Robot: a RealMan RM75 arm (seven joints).
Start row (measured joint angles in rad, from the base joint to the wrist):
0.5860 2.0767 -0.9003 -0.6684 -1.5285 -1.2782 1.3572
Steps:
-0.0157 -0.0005 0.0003 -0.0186 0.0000 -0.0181 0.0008
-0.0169 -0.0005 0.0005 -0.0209 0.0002 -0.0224 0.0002
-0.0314 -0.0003 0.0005 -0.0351 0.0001 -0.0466 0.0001
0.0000 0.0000 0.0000 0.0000 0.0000 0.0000 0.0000
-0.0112 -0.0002 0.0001 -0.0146 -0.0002 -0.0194 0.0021
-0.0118 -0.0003 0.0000 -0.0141 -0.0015 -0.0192 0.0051
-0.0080 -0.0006 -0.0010 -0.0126 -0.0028 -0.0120 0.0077
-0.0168 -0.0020 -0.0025 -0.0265 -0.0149 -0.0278 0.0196
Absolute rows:
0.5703 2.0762 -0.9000 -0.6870 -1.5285 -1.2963 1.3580
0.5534 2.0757 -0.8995 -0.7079 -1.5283 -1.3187 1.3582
0.5220 2.0754 -0.8990 -0.7430 -1.5282 -1.3653 1.3583
0.5220 2.0754 -0.8990 -0.7430 -1.5282 -1.3653 1.3583
0.5108 2.0752 -0.8989 -0.7576 -1.5284 -1.3847 1.3604
0.4990 2.0749 -0.8989 -0.7717 -1.5299 -1.4039 1.3655
0.4910 2.0743 -0.8999 -0.7843 -1.5327 -1.4159 1.3732
0.4742 2.0723 -0.9024 -0.8108 -1.5476 -1.4437 1.3928

